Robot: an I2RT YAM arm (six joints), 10 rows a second.
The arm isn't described. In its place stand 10 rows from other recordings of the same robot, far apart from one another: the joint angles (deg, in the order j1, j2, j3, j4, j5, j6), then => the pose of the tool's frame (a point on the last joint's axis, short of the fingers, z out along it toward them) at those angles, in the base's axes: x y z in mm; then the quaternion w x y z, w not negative.
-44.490, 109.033, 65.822, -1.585, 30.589, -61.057 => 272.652 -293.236 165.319 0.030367 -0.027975 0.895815 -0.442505
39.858, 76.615, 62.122, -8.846, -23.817, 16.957 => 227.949 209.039 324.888 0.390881 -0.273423 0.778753 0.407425
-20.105, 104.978, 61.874, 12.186, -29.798, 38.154 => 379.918 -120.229 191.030 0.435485 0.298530 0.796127 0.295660
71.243, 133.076, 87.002, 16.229, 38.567, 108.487 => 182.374 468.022 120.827 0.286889 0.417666 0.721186 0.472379
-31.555, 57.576, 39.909, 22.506, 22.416, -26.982 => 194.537 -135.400 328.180 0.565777 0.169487 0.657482 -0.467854
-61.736, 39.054, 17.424, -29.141, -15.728, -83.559 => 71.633 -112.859 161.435 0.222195 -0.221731 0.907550 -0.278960
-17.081, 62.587, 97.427, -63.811, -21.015, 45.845 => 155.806 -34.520 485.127 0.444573 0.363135 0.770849 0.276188
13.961, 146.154, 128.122, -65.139, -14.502, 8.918 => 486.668 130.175 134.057 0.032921 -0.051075 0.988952 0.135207
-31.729, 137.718, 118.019, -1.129, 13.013, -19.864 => 478.712 -305.418 226.375 0.467185 0.148521 0.806943 -0.329427
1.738, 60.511, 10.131, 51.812, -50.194, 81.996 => 188.339 33.076 195.260 0.285136 0.175357 0.679154 0.653220
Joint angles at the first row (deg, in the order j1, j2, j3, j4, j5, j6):
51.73 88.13 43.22 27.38 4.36 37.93
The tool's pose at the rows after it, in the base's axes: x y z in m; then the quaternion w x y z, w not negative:
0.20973 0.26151 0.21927 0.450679 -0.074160 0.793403 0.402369
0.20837 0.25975 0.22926 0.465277 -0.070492 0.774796 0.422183
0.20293 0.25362 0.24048 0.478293 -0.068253 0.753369 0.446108
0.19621 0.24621 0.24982 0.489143 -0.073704 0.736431 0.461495
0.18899 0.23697 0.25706 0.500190 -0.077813 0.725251 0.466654
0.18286 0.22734 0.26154 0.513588 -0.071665 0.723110 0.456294
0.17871 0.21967 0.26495 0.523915 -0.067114 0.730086 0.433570
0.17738 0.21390 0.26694 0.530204 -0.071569 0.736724 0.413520
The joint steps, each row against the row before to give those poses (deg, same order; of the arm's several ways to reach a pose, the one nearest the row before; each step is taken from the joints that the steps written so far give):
0.02 0.30 0.82 1.29 0.11 -0.25
-0.04 -1.31 -0.33 2.55 -0.27 0.25
0.01 -2.66 -1.40 2.61 -0.70 0.41
0.03 -2.98 -1.53 1.39 -0.81 -0.46
-0.02 -3.35 -1.70 0.16 -0.10 -0.82
0.00 -3.25 -1.48 -1.32 1.85 -0.85
0.00 -2.73 -0.50 -3.35 2.41 -1.33
-0.40 -1.74 -0.07 -2.87 0.94 -1.72

